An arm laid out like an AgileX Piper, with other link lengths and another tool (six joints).
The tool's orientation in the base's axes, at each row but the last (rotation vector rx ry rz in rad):
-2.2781 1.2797 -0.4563
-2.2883 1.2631 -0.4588
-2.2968 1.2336 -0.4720
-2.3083 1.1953 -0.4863
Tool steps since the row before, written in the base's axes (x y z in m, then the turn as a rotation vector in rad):
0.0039 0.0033 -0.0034 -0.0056 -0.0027 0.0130
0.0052 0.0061 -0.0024 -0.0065 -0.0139 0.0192
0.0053 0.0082 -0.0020 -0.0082 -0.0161 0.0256
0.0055 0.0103 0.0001 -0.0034 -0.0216 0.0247
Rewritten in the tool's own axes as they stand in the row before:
-0.0010 -0.0023 0.0056 0.0002 -0.0022 -0.0142
-0.0027 -0.0050 0.0061 0.0096 0.0001 -0.0226
-0.0042 -0.0063 0.0064 0.0110 -0.0013 -0.0293
-0.0055 -0.0088 0.0054 0.0182 -0.0012 -0.0275

